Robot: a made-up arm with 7 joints.
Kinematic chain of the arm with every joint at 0, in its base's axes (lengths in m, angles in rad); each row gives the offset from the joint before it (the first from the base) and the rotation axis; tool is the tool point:
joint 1: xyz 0 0 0 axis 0 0.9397 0.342
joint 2: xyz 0 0 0 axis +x
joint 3: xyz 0 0 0 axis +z
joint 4: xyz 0.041 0 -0.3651 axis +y
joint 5: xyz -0.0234 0 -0.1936 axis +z
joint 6: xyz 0 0 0 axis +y
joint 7: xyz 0 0 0 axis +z
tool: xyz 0 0 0
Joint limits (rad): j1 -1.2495..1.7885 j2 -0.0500..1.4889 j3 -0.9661..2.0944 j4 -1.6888..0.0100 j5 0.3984..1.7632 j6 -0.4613..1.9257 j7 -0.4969..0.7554
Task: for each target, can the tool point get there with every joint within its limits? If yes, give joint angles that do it. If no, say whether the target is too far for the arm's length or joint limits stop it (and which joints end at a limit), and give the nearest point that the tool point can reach.
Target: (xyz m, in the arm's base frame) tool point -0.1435 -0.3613 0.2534
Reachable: no: joint limits stop it (at a limit: joint 1, joint 2, joint 3, joint 4) | nearest point -0.3809 -0.0266 0.2086 | short by 0.413 m
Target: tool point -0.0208 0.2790 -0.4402
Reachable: yes | joints 0.1009 0.1839 1.4141 -1.0401 0.5568 1.5142 0.3818
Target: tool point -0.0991 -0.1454 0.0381
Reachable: no: joint limits stop it (at a limit: joint 1, joint 3, joint 4) | nearest point -0.3046 -0.2605 -0.1694 | short by 0.314 m
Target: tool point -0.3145 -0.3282 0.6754
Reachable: no: too far | nearest point -0.4219 -0.0502 0.2065 | short by 0.556 m
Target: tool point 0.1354 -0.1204 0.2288
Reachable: no: joint limits stop it (at a limit: joint 1, joint 2, joint 4) | nearest point 0.3899 -0.1838 0.0594 | short by 0.312 m
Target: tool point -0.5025 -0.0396 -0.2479
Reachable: yes | joints 1.2888 0.2053 -0.5433 -0.3365 0.5484 -0.0073 0.0687
